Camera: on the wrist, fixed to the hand. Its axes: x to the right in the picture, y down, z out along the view.
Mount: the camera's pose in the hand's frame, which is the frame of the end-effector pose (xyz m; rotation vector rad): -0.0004 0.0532 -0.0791 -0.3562 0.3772 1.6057
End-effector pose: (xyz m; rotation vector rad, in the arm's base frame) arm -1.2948 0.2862 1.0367 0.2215 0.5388 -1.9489
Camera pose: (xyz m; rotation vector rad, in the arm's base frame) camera -1.2536 0.3049 0.9528 0.5677 0.6201 -0.2413
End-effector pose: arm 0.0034 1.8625 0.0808 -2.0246 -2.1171 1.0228
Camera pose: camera 0.0862 1.8921 0.1175 2.7152 0.1067 -0.0454
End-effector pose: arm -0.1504 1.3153 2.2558 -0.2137 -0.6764 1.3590
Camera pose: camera -0.1501 1.3457 2.1654 -1.4921 -0.3336 2.5653
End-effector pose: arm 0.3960 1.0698 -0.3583 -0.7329 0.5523 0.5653
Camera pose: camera 0.3405 1.0436 -0.4313 -0.6041 1.4043 2.0705
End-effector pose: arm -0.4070 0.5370 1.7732 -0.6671 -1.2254 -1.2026
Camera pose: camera -0.3303 0.4816 1.7620 -1.2307 0.0767 -0.1004
